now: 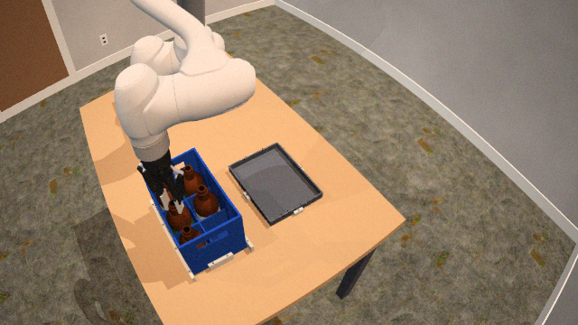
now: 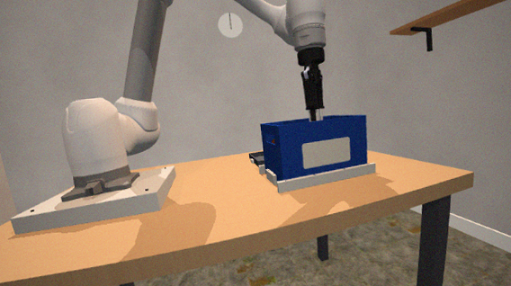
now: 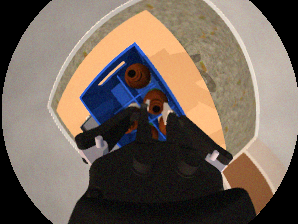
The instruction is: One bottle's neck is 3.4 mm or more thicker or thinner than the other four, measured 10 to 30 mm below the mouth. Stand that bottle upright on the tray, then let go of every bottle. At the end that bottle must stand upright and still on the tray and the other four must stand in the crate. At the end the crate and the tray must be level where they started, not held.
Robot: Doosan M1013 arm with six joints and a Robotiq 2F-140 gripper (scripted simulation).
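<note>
Right now my hand is 90 mm above the bottle. The rest, counted from my hand: blue crate: 10 mm ahead, 40 mm to the left, 90 mm below; then dark tray: 40 mm ahead, 330 mm to the left, 160 mm below.
</note>
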